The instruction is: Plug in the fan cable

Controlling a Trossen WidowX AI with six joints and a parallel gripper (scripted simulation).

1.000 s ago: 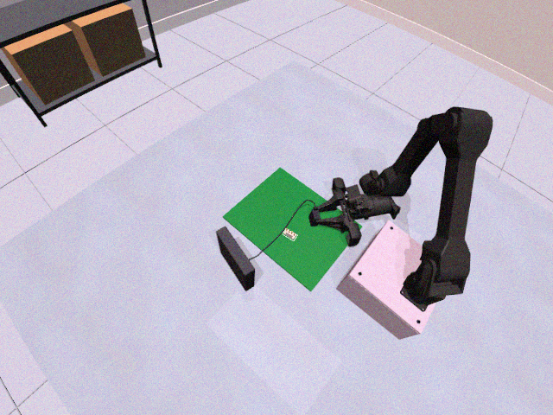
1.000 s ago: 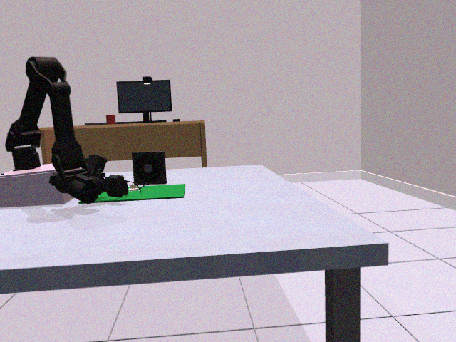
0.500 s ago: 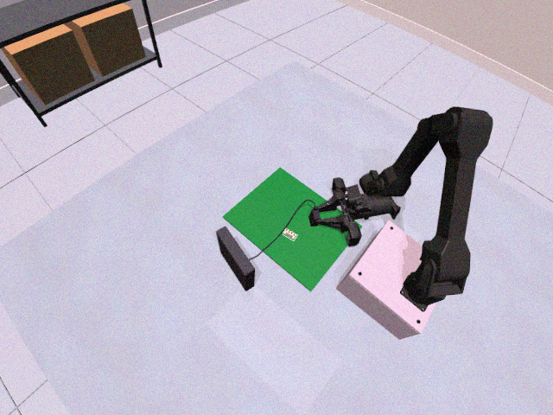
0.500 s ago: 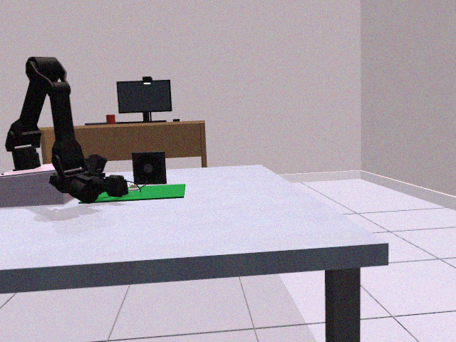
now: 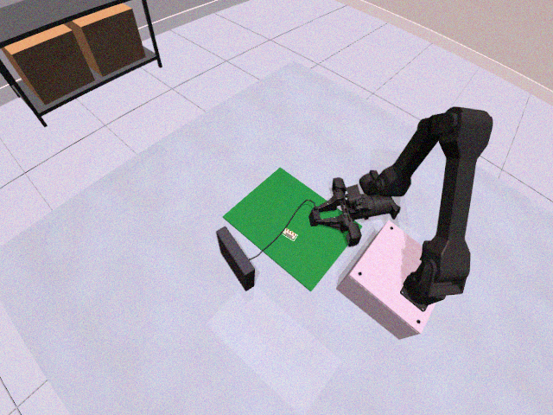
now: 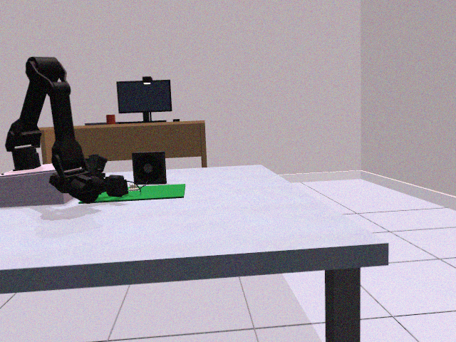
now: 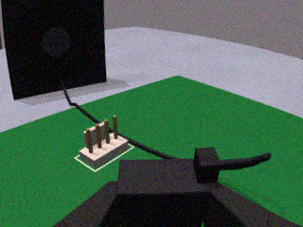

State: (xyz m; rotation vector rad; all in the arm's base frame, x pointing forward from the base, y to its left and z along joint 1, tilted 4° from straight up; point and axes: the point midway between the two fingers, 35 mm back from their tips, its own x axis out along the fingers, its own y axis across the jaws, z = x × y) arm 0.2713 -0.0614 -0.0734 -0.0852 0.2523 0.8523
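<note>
My gripper tip is 1 cm above the black plug. The rest, counted from my gripper tip: black fan (22 cm to the left, 5 cm ahead, 3 cm above); then green board (5 cm below, 4 cm ahead, 3 cm to the left).
</note>
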